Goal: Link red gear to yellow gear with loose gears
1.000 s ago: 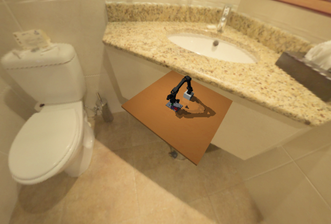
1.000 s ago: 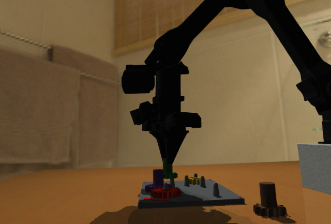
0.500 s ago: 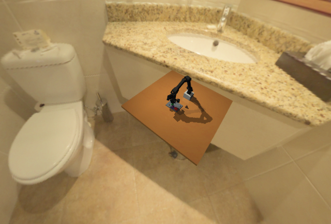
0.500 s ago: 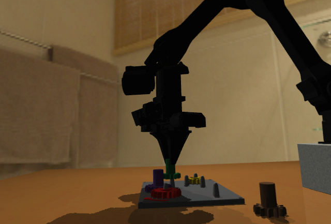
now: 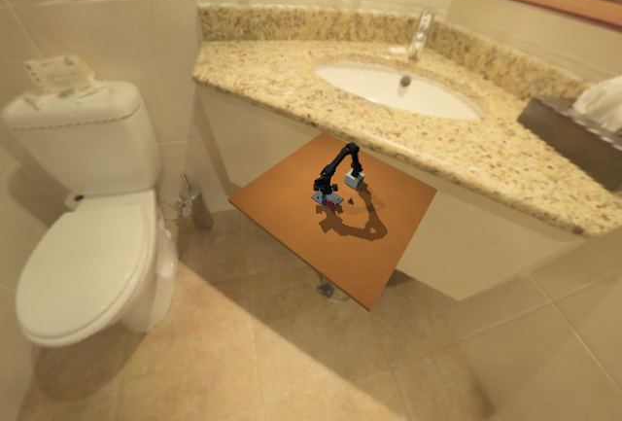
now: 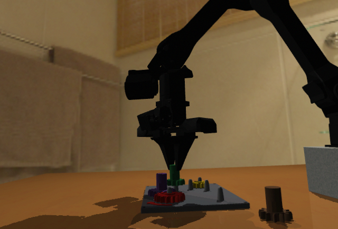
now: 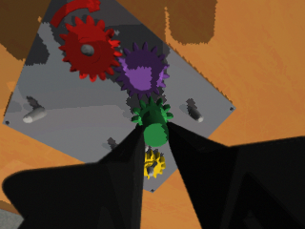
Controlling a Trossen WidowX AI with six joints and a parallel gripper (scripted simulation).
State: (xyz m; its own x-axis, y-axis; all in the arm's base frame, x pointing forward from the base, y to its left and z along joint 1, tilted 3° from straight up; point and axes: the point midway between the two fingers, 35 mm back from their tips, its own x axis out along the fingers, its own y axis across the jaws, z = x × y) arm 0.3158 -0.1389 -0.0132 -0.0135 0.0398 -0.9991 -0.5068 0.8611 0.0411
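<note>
My gripper tip is 30 mm to the right of the purple gear, 30 mm short of it and 30 mm above it. Round my gripper tip: yellow gear 70 mm behind, 30 mm to the right, 30 mm below; then green gear 10 mm below; then red gear 80 mm to the left, 30 mm below, 30 mm ahead.
</note>
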